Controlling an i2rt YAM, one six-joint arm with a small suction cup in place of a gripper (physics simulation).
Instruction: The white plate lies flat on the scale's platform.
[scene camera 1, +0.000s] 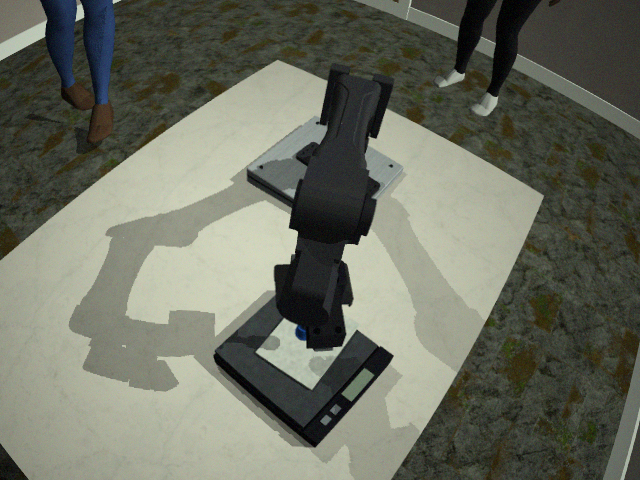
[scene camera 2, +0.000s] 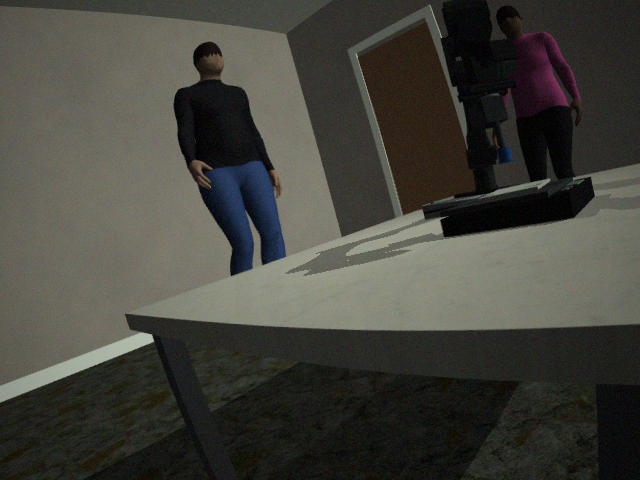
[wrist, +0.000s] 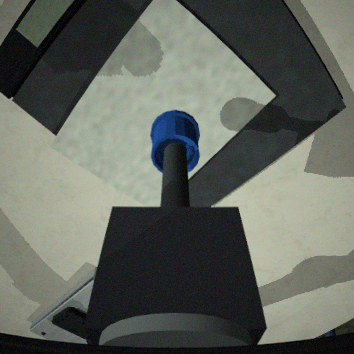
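Where they show: hand at its tool point: (scene camera 1: 304, 332) (scene camera 2: 506, 162) (wrist: 174, 132); arm's base at its link origin: (scene camera 2: 487, 193).
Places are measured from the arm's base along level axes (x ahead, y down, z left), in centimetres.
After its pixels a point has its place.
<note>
The white square plate (scene camera 1: 290, 356) @[x 42.3, y -2.1, z 20.9 cm] (wrist: 140, 105) @[x 37.6, y -2.1, z 22.8 cm] lies flat on the platform of the black scale (scene camera 1: 280, 395) @[x 48.8, y -1.5, z 24.0 cm] (wrist: 281, 46) @[x 48.3, y -1.5, z 18.4 cm] (scene camera 2: 499, 214) @[x 50.9, y 0.7, z 21.7 cm], near the table's front edge. In the low side view the plate (scene camera 2: 518, 188) @[x 40.4, y -2.1, z 22.6 cm] shows as a thin pale sliver on top of the scale. My blue suction cup (scene camera 1: 300, 333) (scene camera 2: 505, 154) (wrist: 175, 135) hangs a little above the plate's near edge, clear of it, holding nothing. The scale's display (scene camera 1: 357, 385) @[x 39.1, y -1.0, z 32.7 cm] faces the front right.
The arm's grey base plate (scene camera 1: 280, 167) @[x 8.1, y -0.8, z -10.1 cm] (wrist: 60, 309) @[x 0.8, y 0.6, z 10.2 cm] is bolted at the back of the pale table (scene camera 1: 175, 167) @[x 21.8, y 3.0, z -32.2 cm] (scene camera 2: 366, 286) @[x 77.7, y 3.0, z 14.2 cm]. One person (scene camera 2: 223, 143) stands to the left and another (scene camera 2: 532, 71) behind the arm. A brown door (scene camera 2: 423, 119) is at the back.
</note>
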